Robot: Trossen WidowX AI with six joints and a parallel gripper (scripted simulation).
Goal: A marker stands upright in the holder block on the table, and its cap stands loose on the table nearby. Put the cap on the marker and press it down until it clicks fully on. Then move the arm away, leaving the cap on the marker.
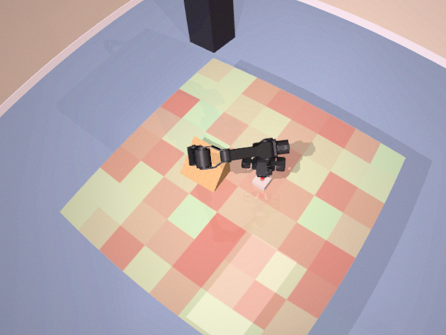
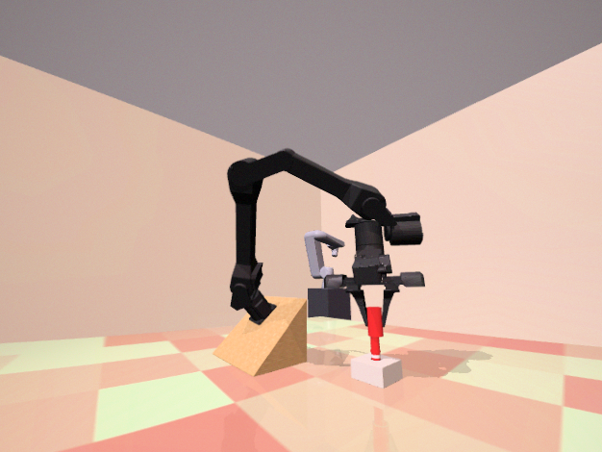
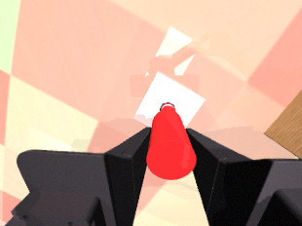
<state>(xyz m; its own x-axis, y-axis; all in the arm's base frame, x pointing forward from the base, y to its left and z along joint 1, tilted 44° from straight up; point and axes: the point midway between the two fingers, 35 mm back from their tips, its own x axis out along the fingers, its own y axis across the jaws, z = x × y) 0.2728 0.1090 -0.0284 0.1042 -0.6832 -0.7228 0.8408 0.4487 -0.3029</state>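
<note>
My gripper tip is now 80 mm above the white holder block. From my gripper tip the other things lie so: red marker cap: 10 mm above.
</note>
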